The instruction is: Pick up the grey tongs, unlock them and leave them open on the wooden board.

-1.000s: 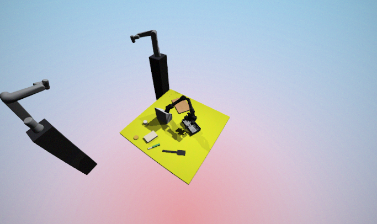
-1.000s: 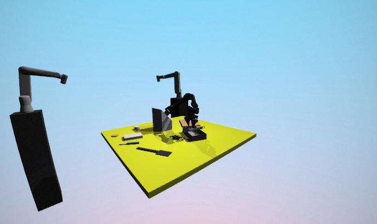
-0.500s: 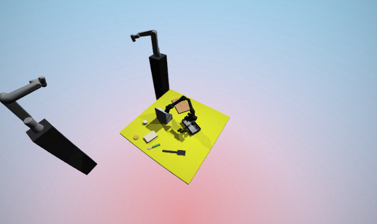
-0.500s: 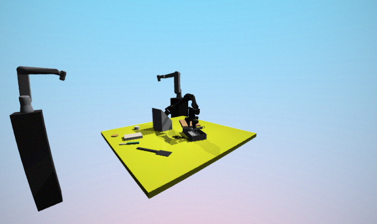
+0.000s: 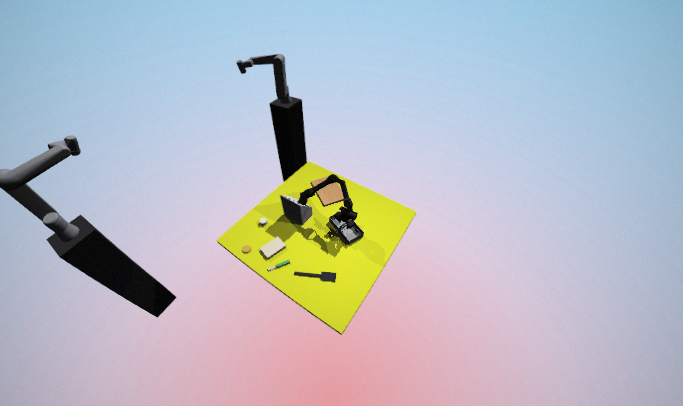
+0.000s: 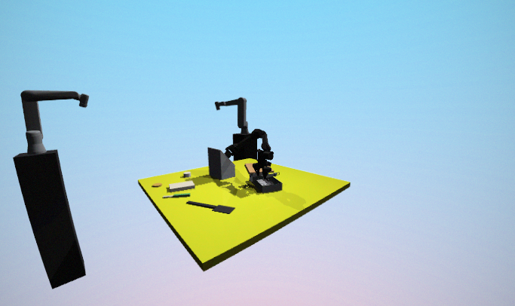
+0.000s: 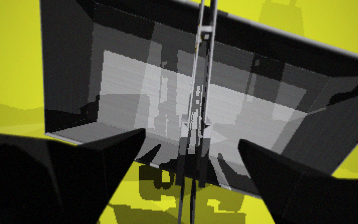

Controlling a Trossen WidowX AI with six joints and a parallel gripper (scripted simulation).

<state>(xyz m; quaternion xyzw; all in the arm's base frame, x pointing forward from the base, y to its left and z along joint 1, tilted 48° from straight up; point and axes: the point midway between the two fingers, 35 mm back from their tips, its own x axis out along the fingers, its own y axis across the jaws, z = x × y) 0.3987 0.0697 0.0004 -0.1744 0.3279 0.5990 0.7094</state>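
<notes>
The grey roasting tin lies 10 mm ahead of my gripper tip, 20 mm to the left of it and 30 mm below it. Also, from my gripper tip: wooden board: 360 mm behind, 350 mm to the left, 50 mm below; then beige slab: 410 mm behind, 460 mm to the right, 50 mm below; then black spatula: 40 mm ahead, 480 mm to the right, 60 mm below.
</notes>
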